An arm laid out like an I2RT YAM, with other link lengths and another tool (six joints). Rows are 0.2 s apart.
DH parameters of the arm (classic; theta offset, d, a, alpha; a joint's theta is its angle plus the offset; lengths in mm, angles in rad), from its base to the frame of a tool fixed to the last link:
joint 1: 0 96.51 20.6 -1.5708
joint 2: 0 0 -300.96 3.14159
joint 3: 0.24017 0 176.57 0
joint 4: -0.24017 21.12 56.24 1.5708
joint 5: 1.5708 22.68 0 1.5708
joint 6: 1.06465 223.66 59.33 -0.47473
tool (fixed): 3.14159 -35.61 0 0
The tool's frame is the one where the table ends.
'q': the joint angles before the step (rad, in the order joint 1, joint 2, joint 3, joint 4, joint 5, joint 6). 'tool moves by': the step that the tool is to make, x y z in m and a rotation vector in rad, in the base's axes. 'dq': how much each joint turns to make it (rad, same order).
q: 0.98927 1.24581 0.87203 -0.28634 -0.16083 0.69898
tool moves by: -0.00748 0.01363 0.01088 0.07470 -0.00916 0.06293
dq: 0.00778 -0.01862 -0.00957 0.05748 -0.06408 -0.00564
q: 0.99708 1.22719 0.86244 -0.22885 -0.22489 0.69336
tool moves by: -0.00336 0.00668 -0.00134 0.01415 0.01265 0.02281
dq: 0.00625 0.01436 -0.01049 0.03137 -0.02394 0.00615
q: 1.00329 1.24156 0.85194 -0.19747 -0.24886 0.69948
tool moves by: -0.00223 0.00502 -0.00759 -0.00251 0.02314 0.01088
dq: 0.00325 0.02747 -0.02326 0.03905 -0.01649 0.01118
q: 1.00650 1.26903 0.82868 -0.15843 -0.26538 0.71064
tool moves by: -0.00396 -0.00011 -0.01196 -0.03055 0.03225 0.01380
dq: -0.00022 0.03290 -0.01883 0.00887 -0.01774 0.00076
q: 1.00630 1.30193 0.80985 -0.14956 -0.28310 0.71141
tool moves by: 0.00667 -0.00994 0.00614 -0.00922 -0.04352 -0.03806
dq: 0.00049 -0.04093 0.01333 -0.04156 0.05577 -0.01105
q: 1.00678 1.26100 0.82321 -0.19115 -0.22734 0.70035
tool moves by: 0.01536 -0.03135 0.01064 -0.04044 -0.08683 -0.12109
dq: -0.00069 -0.09452 0.02590 -0.10916 0.15321 -0.00692
